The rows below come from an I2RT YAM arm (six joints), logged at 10 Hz.
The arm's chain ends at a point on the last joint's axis. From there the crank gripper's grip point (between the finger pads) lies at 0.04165 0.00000 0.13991 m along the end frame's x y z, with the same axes.
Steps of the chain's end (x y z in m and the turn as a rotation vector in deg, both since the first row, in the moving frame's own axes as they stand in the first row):
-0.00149, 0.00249, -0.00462, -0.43, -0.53, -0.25
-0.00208, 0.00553, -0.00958, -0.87, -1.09, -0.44
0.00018, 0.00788, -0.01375, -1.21, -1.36, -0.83
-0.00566, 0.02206, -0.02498, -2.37, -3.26, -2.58
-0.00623, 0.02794, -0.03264, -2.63, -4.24, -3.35
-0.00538, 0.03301, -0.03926, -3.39, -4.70, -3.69
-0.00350, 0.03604, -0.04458, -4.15, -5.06, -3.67
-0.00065, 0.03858, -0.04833, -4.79, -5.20, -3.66
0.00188, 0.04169, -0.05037, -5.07, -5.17, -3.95
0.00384, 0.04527, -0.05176, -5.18, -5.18, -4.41
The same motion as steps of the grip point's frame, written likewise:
-0.00278, 0.00336, -0.00424, -0.43, -0.53, -0.25
-0.00474, 0.00735, -0.00883, -0.87, -1.09, -0.44
-0.00313, 0.01027, -0.01283, -1.21, -1.36, -0.83
-0.01359, 0.02620, -0.02292, -2.37, -3.26, -2.58
-0.01656, 0.03229, -0.03004, -2.63, -4.24, -3.35
-0.01679, 0.03906, -0.03649, -3.39, -4.70, -3.69
-0.01574, 0.04401, -0.04173, -4.15, -5.06, -3.67
-0.01319, 0.04815, -0.04551, -4.79, -5.20, -3.66
-0.01054, 0.05177, -0.04761, -5.07, -5.17, -3.95
-0.00857, 0.05533, -0.04901, -5.18, -5.18, -4.41

